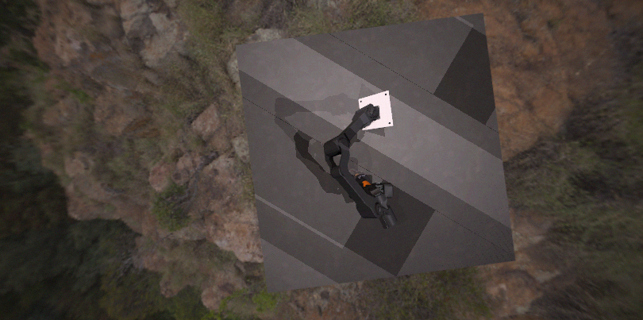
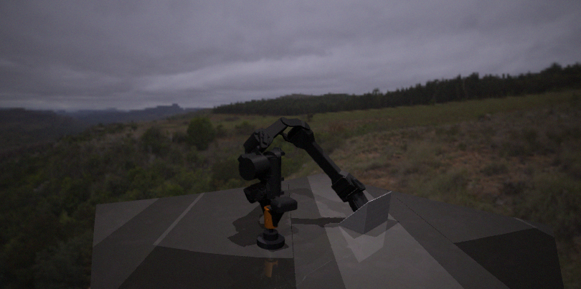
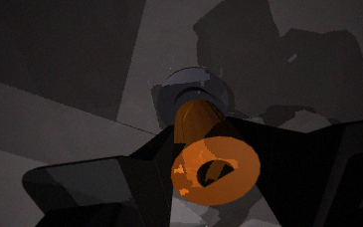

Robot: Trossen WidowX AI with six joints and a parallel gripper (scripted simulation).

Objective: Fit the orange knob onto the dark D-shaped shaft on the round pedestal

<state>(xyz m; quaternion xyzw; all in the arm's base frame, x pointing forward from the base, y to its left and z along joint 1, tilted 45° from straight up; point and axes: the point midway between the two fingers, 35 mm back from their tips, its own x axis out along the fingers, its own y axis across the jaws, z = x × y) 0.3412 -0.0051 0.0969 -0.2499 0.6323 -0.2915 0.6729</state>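
The orange knob is 2 cm above my gripper tip. Round my gripper tip: round dark pedestal 4 cm below.
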